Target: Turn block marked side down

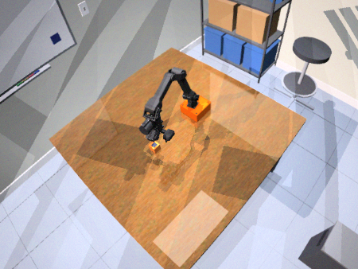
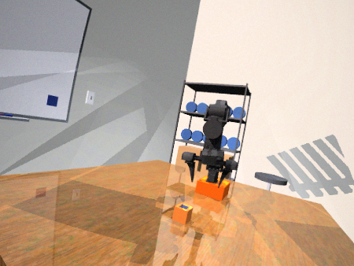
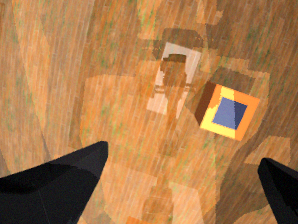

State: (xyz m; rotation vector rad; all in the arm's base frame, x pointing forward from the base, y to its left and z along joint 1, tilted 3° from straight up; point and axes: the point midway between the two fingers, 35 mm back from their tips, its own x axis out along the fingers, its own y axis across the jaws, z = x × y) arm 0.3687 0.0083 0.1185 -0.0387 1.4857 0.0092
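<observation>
The block lies 110 mm below my gripper tip, 60 mm to the right of it and 10 mm ahead of it.
</observation>
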